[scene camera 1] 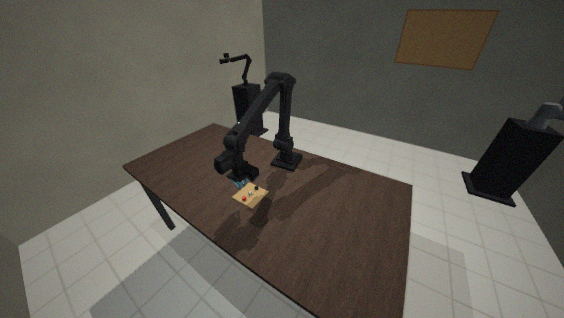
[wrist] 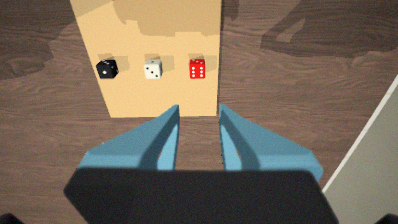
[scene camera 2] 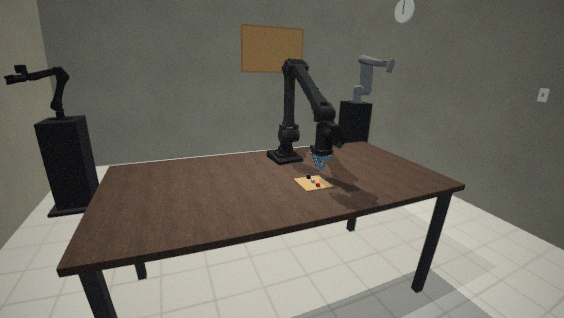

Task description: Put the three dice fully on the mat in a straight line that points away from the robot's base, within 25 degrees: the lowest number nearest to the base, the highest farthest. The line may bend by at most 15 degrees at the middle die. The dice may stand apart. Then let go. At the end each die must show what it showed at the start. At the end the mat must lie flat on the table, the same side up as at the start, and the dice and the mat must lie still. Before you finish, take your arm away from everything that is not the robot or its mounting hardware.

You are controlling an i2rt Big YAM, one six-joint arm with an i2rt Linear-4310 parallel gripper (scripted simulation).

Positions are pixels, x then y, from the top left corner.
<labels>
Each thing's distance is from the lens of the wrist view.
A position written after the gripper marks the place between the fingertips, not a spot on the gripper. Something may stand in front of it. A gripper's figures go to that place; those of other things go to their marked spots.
gripper point(wrist: 199, 111): 0.13 m
tan mat point(wrist: 131, 40): 0.21 m
</labels>
